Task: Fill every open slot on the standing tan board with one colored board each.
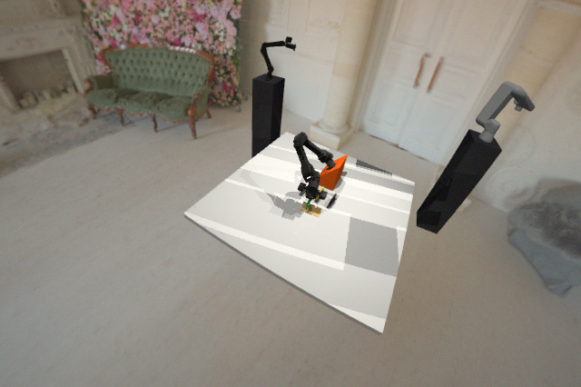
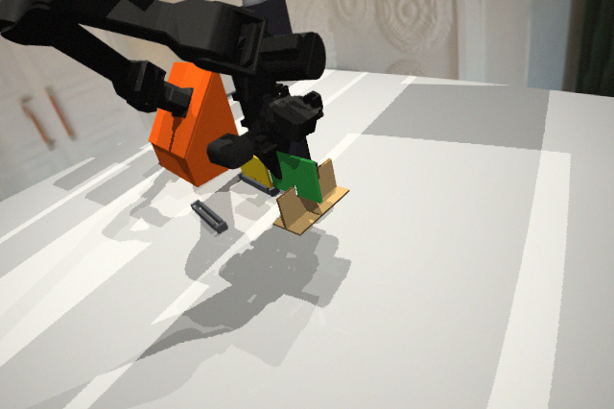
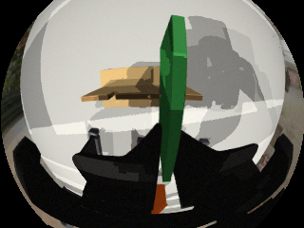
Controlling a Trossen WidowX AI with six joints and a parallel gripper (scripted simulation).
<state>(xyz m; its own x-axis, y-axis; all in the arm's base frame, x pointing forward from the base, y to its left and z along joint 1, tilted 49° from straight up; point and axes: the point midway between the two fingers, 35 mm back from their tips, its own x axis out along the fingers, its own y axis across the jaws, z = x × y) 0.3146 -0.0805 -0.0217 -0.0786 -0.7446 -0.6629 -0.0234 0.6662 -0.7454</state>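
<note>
The tan board lies 40 mm below my gripper tip, 30 mm to the left of it and 30 mm ahead of it. Round my gripper tip: yellow board 120 mm behind, 40 mm below, 30 mm to the left; green board 30 mm ahead; black board 130 mm to the left, 110 mm behind, 40 mm below.
</note>
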